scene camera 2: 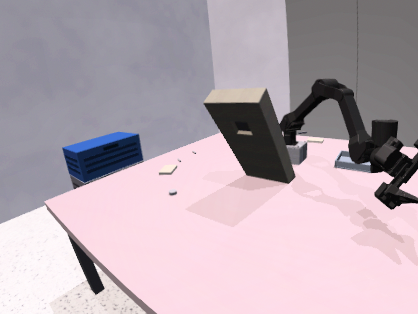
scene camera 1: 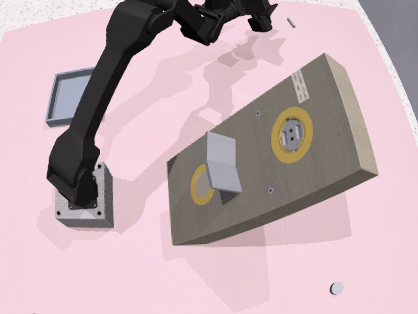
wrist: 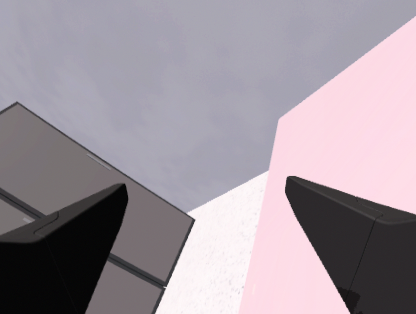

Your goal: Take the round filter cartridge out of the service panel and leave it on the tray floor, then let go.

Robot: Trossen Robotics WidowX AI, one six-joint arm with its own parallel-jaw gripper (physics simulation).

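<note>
The round grey filter cartridge (scene camera 1: 291, 135), with two slots and dark holes, sits inside a yellow ring on the face of the service panel (scene camera 1: 255, 167) (scene camera 2: 257, 157). The panel leans steeply; its back faces the view of scene camera 2, which hides the cartridge there. The shallow blue-grey tray (scene camera 1: 51, 102) (scene camera 2: 352, 168) lies beside the arm's base, partly covered by the arm in both scene views. My gripper (scene camera 1: 273, 19) (wrist: 207, 187) is open and empty, above the table past the cartridge end of the panel, away from cartridge and tray. The cartridge and tray do not show in the wrist view.
A bent grey flap (scene camera 1: 222, 160) sticks out from the panel beside a second yellow ring (scene camera 1: 195, 194). A small grey disc (scene camera 1: 337, 288) (scene camera 2: 172, 192), a short pin (scene camera 1: 291, 22) and a beige slab (scene camera 2: 168, 170) lie on the table. A blue toolbox (scene camera 2: 105, 156) stands beyond the table edge.
</note>
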